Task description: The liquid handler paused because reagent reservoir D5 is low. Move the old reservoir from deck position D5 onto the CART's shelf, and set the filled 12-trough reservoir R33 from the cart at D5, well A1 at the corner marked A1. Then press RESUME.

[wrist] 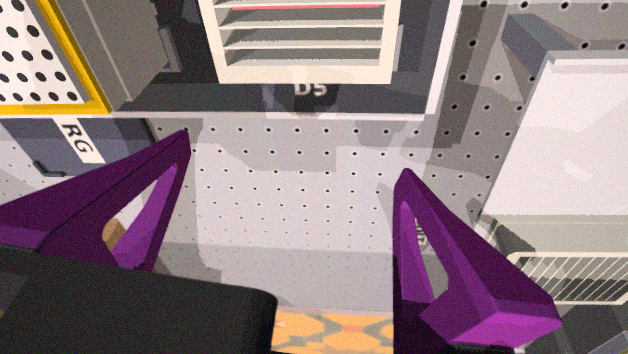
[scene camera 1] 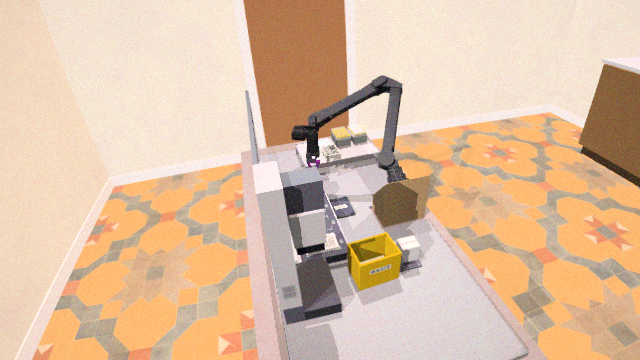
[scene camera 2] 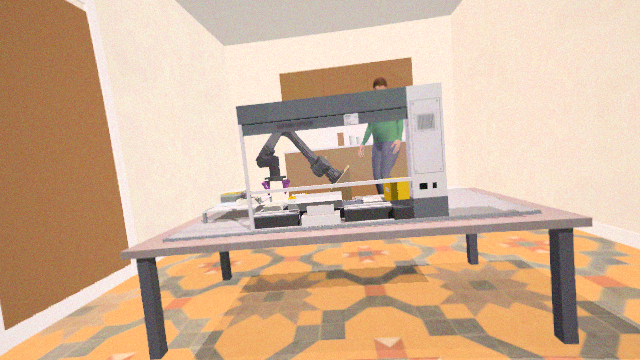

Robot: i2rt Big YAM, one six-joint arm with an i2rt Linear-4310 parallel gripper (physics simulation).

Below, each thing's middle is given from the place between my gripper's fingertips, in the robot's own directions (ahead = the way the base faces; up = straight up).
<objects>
My gripper is now 11 cm past the pale ribbed reservoir (wrist: 570,257), 22 cm to the left of it and 4 cm above it. Also, from my hand: cart shelf (scene camera 1: 354,150) (16 cm behind, 30 cm to the right, 6 cm below).
</objects>
